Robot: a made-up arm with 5 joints.
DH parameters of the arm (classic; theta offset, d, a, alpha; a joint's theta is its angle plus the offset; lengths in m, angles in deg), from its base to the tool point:
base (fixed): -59.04 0 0.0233 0
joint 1: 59.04 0.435 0.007 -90
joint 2: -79.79 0 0.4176 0
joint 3: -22.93 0 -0.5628 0
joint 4: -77.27 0.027 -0.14 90
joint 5: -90 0.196 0.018 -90
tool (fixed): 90 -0.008 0 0
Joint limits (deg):
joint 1: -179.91..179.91
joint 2: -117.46..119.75
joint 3: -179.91..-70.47
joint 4: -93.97..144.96
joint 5: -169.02..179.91
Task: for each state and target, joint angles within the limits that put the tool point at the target. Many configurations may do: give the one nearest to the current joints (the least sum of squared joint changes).
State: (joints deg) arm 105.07 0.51 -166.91 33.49 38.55
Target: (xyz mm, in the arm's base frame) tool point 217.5 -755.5 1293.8
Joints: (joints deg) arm 106.20 -31.35 -179.91 -8.49 38.21
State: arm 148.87 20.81 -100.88 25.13 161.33
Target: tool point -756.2 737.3 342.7
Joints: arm 133.20 45.60 -99.91 24.57 161.72
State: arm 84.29 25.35 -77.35 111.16 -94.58
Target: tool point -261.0 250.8 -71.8
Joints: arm 129.73 61.95 -70.47 111.19 -96.15
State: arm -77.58 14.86 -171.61 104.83 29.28
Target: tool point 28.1 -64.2 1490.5
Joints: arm -79.02 -7.48 -179.91 105.27 29.53
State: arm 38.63 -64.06 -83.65 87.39 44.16
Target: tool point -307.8 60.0 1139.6
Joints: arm -12.51 -93.14 -87.85 98.30 46.42
